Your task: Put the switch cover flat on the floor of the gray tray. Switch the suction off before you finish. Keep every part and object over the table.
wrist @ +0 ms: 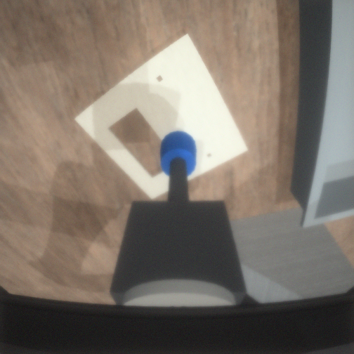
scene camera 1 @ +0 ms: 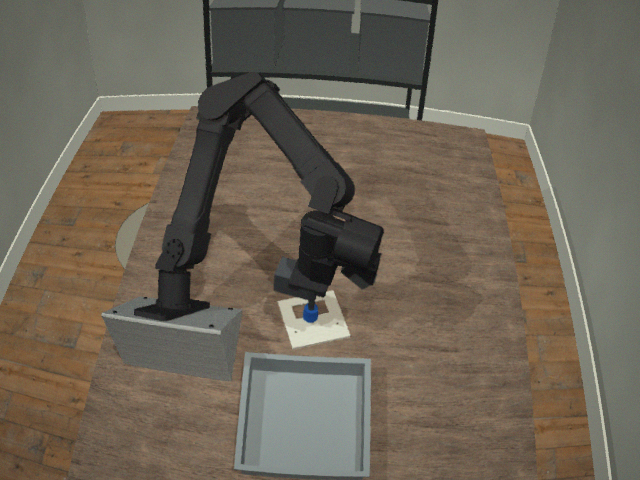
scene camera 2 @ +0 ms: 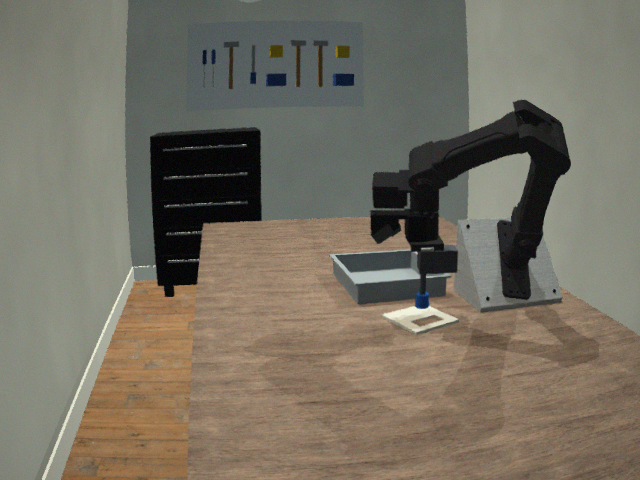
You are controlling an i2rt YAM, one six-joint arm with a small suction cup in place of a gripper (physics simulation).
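Observation:
The switch cover (scene camera 1: 315, 336) (scene camera 2: 405, 316) (wrist: 200, 110) is a thin cream square plate with a rectangular window and two small holes. It lies flat on the table, outside the tray, turned at an angle. The gray tray (scene camera 1: 310, 423) (scene camera 2: 400, 293) (wrist: 315, 100) is a shallow, empty open box beside it, nearer the bottom of the scene camera 1 view. My gripper (scene camera 1: 310, 313) (scene camera 2: 422, 300) (wrist: 178, 152), a blue suction cup, is open and holds nothing. It points down a little above the cover, close to the window's edge, and hides a small part of the cover.
The gray wedge-shaped arm base (scene camera 1: 175, 343) (scene camera 2: 478, 273) stands on the wooden table (scene camera 1: 439, 361) (scene camera 2: 289, 403), to the left of the cover and tray in scene camera 1. A black drawer cabinet (scene camera 2: 206, 165) stands beyond the table.

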